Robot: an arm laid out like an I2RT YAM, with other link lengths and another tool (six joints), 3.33 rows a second.
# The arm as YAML. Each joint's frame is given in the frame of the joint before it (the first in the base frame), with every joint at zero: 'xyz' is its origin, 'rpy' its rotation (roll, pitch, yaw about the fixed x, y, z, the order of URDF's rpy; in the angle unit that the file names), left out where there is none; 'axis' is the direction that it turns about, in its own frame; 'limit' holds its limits. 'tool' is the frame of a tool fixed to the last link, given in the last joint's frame.
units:
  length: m
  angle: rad
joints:
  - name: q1
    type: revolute
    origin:
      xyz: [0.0, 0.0, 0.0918]
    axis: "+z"
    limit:
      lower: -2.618
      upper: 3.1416
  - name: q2
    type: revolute
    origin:
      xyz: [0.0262, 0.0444, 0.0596]
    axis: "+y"
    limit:
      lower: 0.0
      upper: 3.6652
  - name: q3
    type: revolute
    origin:
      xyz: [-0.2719, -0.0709, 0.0]
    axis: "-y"
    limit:
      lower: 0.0
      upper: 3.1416
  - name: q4
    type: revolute
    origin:
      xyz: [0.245, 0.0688, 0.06]
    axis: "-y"
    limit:
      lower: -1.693
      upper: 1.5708
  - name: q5
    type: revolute
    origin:
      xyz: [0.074, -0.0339, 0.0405]
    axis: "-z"
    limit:
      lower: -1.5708
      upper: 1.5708
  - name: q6
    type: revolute
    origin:
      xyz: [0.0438, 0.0, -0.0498]
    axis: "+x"
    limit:
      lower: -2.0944
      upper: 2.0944
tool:
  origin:
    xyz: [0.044, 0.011, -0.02]
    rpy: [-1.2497, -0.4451, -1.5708]
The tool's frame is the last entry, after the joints.
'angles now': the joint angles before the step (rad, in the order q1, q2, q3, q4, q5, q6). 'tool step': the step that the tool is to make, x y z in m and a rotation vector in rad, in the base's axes. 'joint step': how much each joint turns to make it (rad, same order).
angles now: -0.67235 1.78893 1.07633 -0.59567 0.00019 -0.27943
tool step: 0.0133 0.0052 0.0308 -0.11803 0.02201 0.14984
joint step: 0.06632 -0.04806 0.07067 -0.06150 0.07933 -0.11107
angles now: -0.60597 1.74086 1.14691 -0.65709 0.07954 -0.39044
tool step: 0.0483 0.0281 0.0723 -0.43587 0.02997 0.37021
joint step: 0.23219 -0.08328 0.13177 0.03599 0.29901 -0.30529
